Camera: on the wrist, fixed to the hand. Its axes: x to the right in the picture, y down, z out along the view.
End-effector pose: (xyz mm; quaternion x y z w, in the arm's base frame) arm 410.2 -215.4 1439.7 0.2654 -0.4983 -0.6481 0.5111
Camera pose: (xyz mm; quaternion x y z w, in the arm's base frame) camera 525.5 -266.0 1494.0 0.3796 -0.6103 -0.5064 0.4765
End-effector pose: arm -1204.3 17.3 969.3 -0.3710 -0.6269 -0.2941 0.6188
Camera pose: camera -1070.6 -9.6 983.7 -0.2353 -0.6428 -0.1548 0.7124
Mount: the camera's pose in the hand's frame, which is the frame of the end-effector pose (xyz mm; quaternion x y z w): 17.1 94.7 -97.7 0.2107 0.0371 0.0228 0.9766
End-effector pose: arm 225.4 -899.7 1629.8 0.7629 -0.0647 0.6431 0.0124
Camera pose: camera 121.6 -985.0 1657.4 -0.7223 -0.0554 -0.6703 0.1609
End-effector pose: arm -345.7 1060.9 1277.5 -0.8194 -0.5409 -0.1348 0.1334
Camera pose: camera -259.4 1003.9 1367.5 -0.7795 -0.5330 -0.0450 0.3261
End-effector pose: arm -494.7 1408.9 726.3 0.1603 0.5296 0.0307 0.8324
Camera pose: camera -563.1 1525.2 701.9 0.3429 0.5509 -0.0567 0.7588
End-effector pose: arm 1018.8 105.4 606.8 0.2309 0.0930 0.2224 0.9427
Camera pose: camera 971.1 227.0 565.1 0.4180 0.1674 0.2276 0.8634
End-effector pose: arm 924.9 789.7 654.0 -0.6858 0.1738 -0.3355 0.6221
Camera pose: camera 888.0 690.8 566.4 -0.5222 0.1378 -0.3755 0.7532
